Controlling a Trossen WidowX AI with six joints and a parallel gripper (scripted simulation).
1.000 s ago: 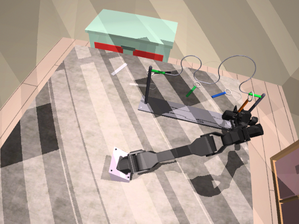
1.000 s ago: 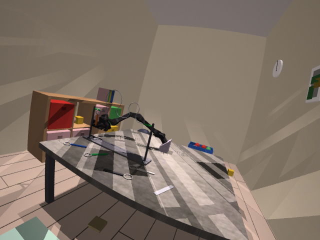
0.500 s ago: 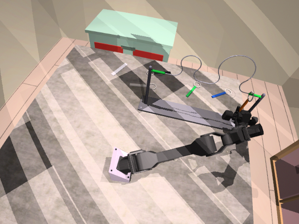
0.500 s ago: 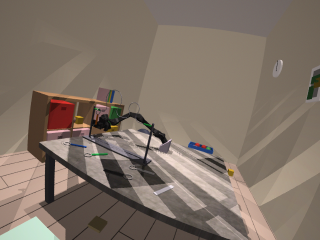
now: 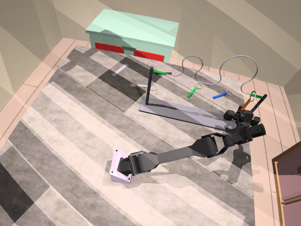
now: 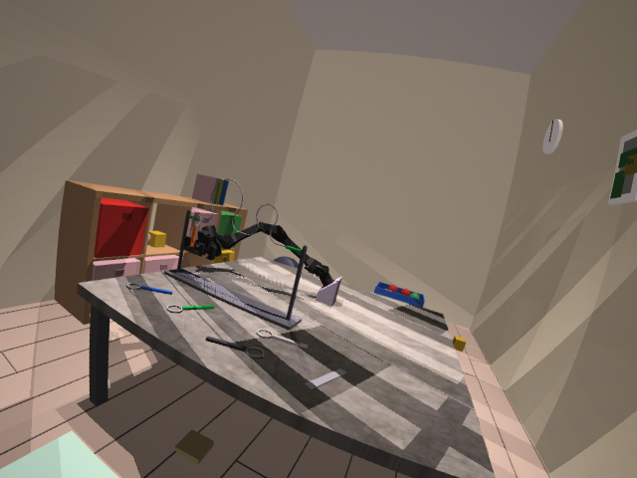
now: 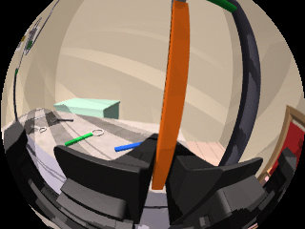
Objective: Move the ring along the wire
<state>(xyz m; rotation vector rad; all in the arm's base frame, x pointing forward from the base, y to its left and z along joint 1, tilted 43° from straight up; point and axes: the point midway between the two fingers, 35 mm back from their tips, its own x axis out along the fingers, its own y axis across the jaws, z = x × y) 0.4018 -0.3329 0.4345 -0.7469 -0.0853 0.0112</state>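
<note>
Now: gripper tip 8 cm below the ring with orange handle and 3 cm past it. Also, from my gripper tip: flat white strip: 75 cm to the left, 23 cm ahead, 14 cm below.
</note>
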